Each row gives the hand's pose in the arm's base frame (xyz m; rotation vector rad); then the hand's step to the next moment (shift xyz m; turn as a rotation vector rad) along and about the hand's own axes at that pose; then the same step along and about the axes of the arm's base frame.
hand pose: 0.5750 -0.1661 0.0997 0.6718 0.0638 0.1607
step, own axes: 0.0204 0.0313 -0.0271 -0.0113 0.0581 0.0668
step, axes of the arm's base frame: 0.0131 0.0442 -0.0018 -0.0112 0.0018 0.0885
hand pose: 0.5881 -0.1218 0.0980 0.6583 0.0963 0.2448
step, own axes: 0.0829 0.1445 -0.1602 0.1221 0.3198 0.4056
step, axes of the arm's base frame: 0.0255 0.2265 -0.0381 0.1231 0.0347 0.5151
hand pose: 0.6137 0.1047 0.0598 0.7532 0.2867 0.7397
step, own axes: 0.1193 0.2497 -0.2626 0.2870 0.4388 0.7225
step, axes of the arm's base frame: -0.1676 0.3427 -0.0065 0.3348 0.0455 0.8263
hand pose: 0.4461 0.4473 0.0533 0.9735 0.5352 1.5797
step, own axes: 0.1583 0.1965 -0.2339 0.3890 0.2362 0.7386
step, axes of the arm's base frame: -0.3058 0.1408 0.0710 0.4639 0.1906 0.7079
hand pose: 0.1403 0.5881 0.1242 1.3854 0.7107 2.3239
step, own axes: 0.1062 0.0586 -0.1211 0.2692 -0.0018 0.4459
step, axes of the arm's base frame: -0.1586 -0.0215 0.0613 0.2692 0.2509 0.3686
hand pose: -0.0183 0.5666 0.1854 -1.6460 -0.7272 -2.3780
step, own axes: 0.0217 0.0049 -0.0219 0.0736 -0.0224 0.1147
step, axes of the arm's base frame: -0.0247 -0.0116 0.0152 0.0590 0.0842 0.0922
